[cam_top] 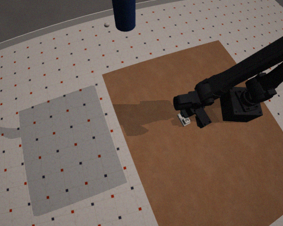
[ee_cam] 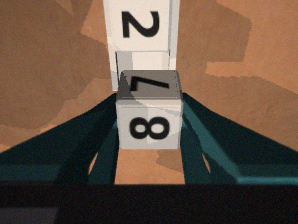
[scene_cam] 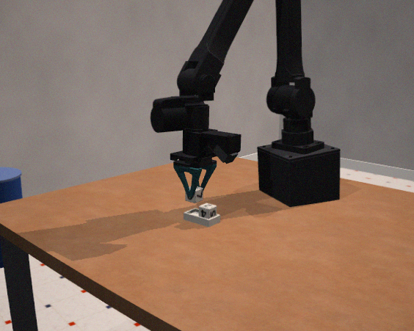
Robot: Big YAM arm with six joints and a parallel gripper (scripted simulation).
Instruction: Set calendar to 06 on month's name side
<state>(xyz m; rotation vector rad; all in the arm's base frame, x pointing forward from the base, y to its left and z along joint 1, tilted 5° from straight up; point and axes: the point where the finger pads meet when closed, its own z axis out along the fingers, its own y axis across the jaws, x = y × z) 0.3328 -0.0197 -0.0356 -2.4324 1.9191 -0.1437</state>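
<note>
Now: the white digit cube 10 mm below my hand. From my hand the other things lie so: white tray: 60 mm below, 20 mm to the left, 10 mm behind.
</note>
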